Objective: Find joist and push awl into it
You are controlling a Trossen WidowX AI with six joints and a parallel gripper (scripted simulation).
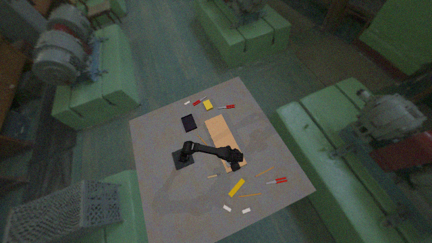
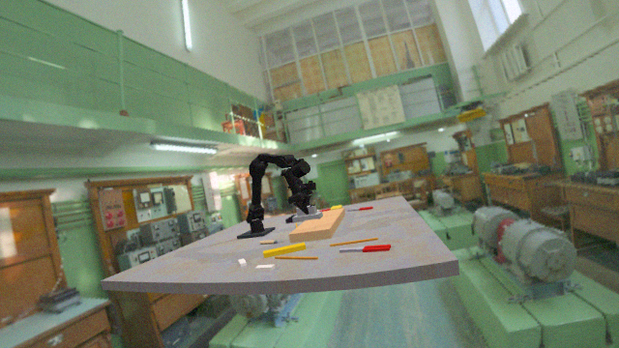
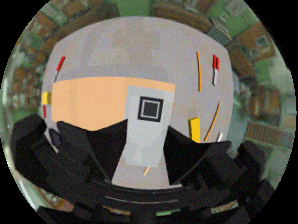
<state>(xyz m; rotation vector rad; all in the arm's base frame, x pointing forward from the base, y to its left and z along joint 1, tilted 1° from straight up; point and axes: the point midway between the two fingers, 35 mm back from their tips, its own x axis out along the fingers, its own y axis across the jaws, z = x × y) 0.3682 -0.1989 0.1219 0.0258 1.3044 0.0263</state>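
The dark tray is 52 cm to the left of my gripper tip, 24 cm behind it and 9 cm below it. Round my gripper tip: square indicator: 3 cm above, 2 cm ahead; then stud finder: 2 cm above, 1 cm ahead; then awl: 18 cm behind, 10 cm below, 4 cm to the right.
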